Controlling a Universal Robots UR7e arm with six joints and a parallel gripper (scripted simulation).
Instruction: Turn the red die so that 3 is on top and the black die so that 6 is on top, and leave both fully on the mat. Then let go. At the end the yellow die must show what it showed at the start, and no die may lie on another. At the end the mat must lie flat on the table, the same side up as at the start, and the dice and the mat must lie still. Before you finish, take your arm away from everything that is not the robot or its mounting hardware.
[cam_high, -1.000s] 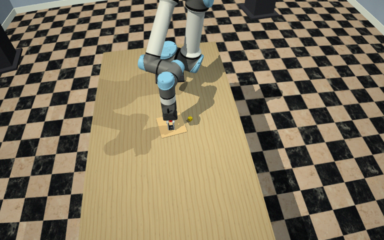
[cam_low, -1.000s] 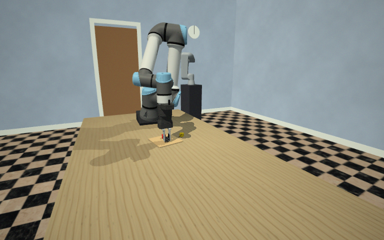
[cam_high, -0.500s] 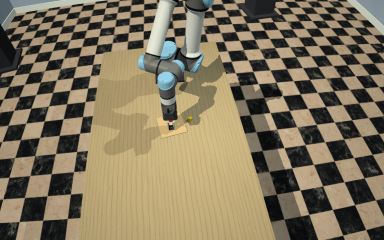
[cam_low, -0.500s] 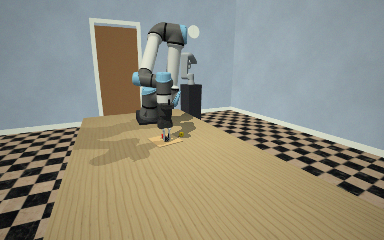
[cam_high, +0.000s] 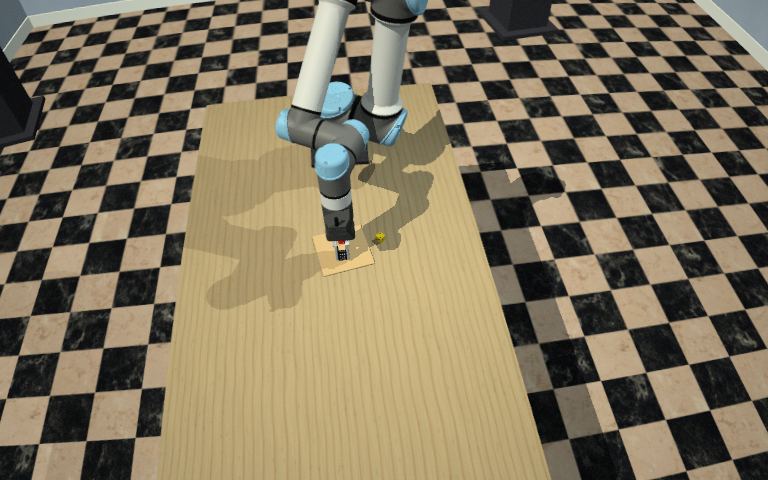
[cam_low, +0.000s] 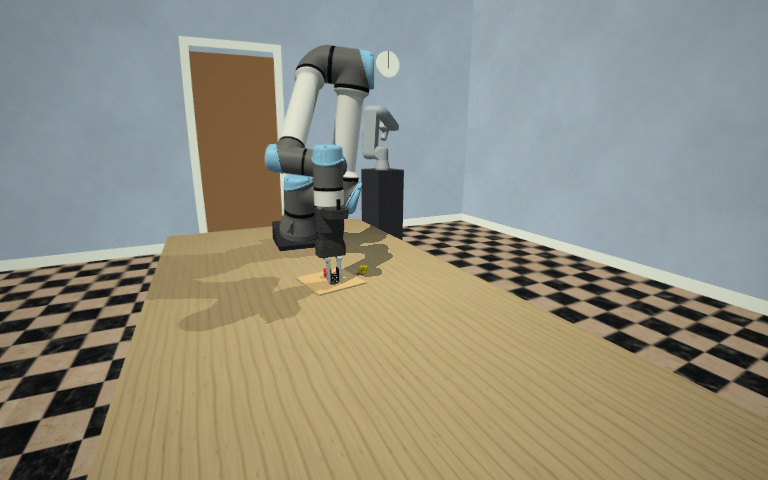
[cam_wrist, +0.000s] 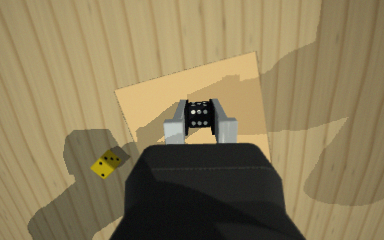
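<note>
Now: hand 10 mm above the black die. Also, from my hand: red die 60 mm behind, 10 mm to the left, 20 mm below; then yellow die 40 mm behind, 120 mm to the left, 20 mm below; then tan mat 30 mm behind, 10 mm to the left, 30 mm below.
</note>
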